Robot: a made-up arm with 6 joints.
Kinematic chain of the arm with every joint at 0, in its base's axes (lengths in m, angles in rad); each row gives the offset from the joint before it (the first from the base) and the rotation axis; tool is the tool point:
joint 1: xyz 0 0 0.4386 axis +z
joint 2: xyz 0 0 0 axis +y
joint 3: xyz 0 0 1.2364 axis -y
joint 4: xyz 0 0 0 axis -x
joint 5: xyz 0.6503 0 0 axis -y
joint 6: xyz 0 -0.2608 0 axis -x
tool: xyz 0 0 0
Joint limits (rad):
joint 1: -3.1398..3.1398
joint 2: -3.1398..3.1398
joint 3: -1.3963..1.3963
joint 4: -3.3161..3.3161
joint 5: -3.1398..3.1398
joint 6: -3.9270..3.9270
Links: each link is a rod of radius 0.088 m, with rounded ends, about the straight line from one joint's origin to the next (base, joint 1, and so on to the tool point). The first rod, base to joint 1, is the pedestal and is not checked.
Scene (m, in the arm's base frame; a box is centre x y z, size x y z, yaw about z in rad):
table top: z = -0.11
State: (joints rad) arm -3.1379 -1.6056 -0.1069 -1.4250 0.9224 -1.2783
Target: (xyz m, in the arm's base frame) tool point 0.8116 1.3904 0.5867
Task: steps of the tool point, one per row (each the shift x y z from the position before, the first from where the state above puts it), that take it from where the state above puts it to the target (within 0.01 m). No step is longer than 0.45 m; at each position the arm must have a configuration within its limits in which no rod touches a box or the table.
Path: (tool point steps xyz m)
1: 0.1327 0.2834 -0.0304
2: 0.0435 0.3477 -0.0837
3: -0.0794 0.3736 -0.1376
4: -0.2165 0.3444 -0.1872

